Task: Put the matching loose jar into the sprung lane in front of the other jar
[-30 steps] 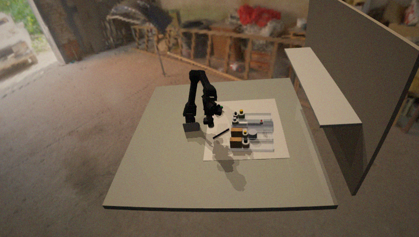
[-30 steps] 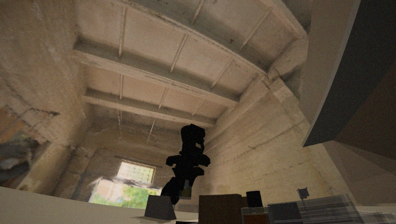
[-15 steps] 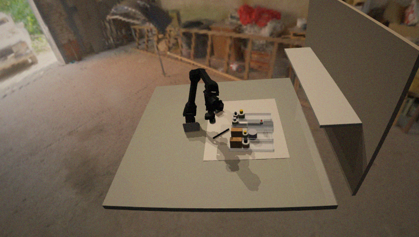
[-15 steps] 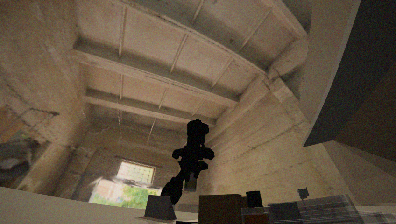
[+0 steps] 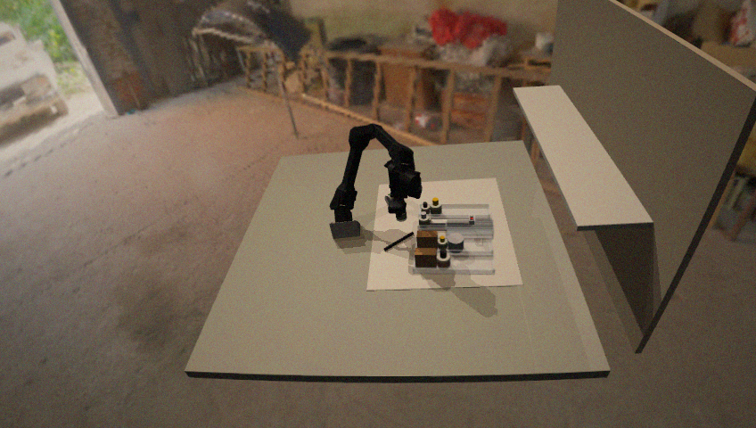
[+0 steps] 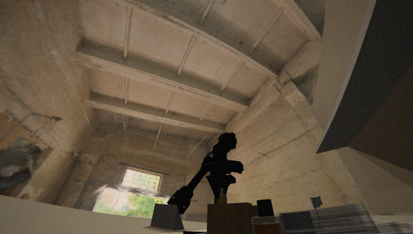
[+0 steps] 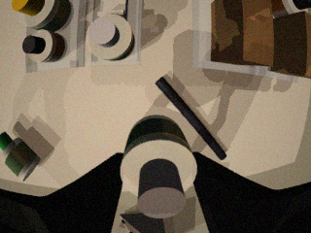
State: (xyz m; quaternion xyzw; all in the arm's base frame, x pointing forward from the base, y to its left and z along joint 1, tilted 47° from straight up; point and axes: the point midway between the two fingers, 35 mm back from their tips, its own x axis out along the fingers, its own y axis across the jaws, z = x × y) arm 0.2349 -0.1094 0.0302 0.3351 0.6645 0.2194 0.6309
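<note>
My gripper tip is now 100 mm above the black stick, 50 mm to the left of it and 20 mm past it. From my gripper tip the other things lie so: pusher lane (230 mm ahead, 80 mm below, 30 mm to the right); then grey cylinder (190 mm ahead, 120 mm to the right, 70 mm below); then shelf (590 mm ahead, 270 mm above, 40 mm to the right).
</note>
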